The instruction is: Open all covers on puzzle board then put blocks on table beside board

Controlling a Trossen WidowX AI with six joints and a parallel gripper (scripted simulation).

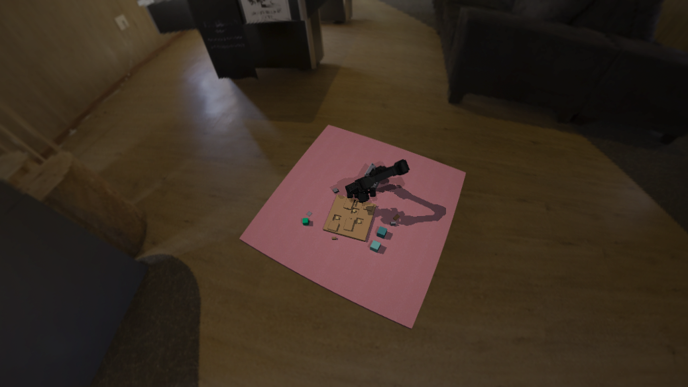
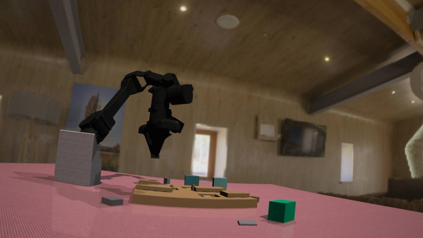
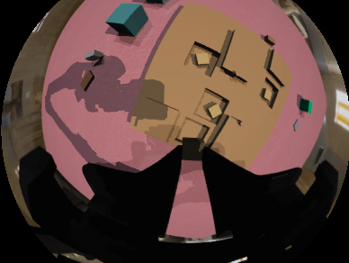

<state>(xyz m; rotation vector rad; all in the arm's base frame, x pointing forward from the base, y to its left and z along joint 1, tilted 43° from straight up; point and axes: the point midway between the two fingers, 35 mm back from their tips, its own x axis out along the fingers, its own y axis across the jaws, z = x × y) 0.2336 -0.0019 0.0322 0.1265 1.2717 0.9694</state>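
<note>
The puzzle board lies 100 mm ahead of my gripper tip, 20 mm to the right of it and 90 mm below it. Also, from my gripper tip: dark teal block 120 mm ahead, 220 mm to the left, 90 mm below; grey piece 10 mm ahead, 260 mm to the left, 100 mm below; orange piece 50 mm behind, 260 mm to the left, 110 mm below.
</note>
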